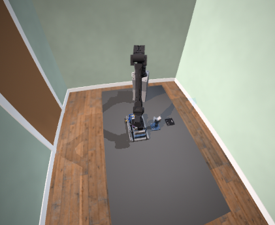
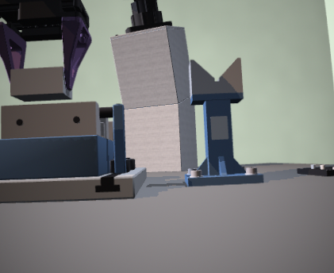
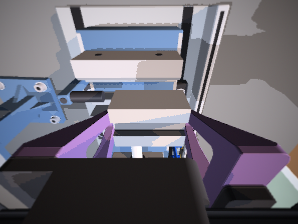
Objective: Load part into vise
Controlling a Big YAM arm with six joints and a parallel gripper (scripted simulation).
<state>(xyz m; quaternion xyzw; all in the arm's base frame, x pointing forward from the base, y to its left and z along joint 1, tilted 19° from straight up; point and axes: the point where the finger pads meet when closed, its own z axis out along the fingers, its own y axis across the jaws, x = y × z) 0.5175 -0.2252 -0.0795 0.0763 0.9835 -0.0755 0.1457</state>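
My hand is 5 cm above the fixed jaw, 3 cm short of it and 1 cm to the right of it. From my hand the other things lie so: dark work stop rod (7 cm to the left, 4 cm below, 1 cm ahead); then moving jaw (5 cm below, 3 cm to the left, 3 cm behind); then part (right at my hand).
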